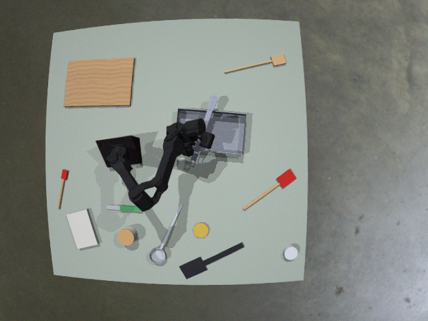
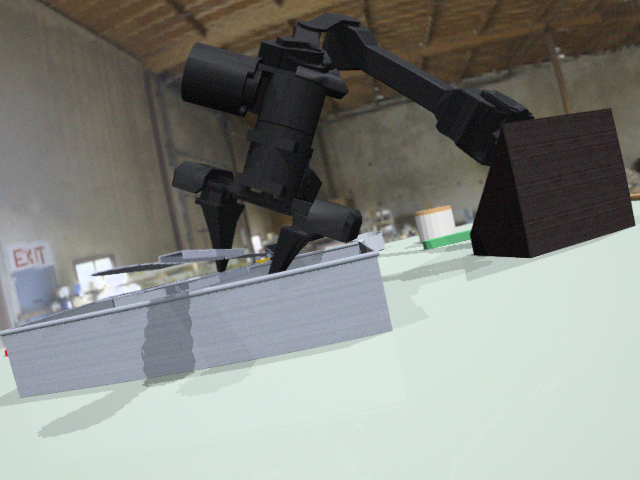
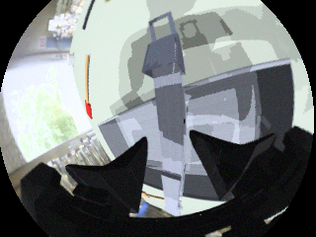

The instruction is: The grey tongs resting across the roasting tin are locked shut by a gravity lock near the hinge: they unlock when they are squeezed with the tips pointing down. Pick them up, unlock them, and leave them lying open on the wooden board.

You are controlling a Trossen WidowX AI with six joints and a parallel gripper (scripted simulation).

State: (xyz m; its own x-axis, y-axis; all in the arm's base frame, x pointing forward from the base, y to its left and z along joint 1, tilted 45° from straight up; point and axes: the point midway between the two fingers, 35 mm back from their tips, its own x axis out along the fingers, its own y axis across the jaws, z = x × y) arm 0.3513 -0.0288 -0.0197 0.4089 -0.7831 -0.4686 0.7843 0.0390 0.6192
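Right now the grey roasting tin is 40 mm ahead of my gripper tip, 30 mm to the left of it and 20 mm below it. Also, from my gripper tip: green-handled tool 430 mm behind, 250 mm to the right, 40 mm below; then black spatula 560 mm to the right, 70 mm behind, 40 mm below; then red spatula 280 mm ahead, 260 mm to the right, 40 mm below.
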